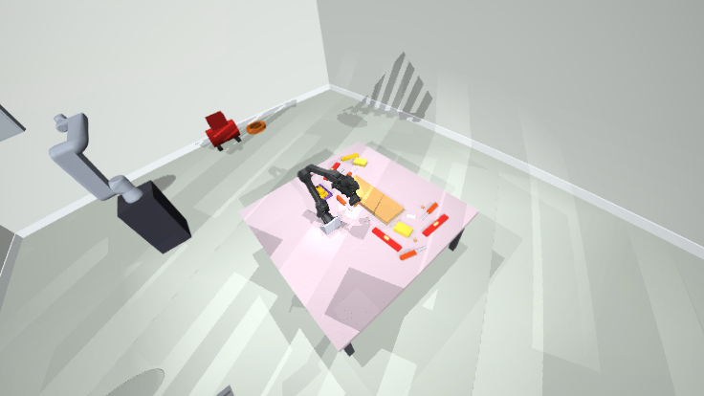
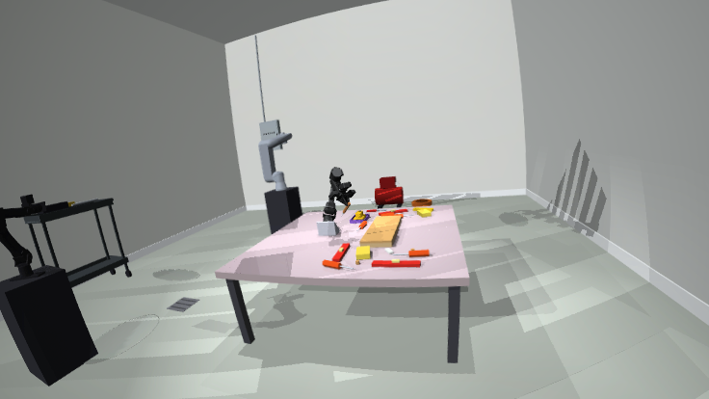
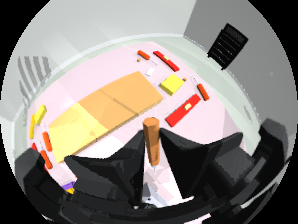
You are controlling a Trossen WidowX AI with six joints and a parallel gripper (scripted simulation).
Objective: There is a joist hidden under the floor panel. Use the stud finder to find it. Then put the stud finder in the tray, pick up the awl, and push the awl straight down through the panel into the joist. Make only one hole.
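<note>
The orange-handled awl lies 40 mm behind my gripper tip, 10 mm to the left of it and 40 mm below it. The rest, counted from my gripper tip: yellow stud finder 80 mm behind, 440 mm to the left, 160 mm below; then purple tray 80 mm behind, 430 mm to the left, 200 mm below.
</note>
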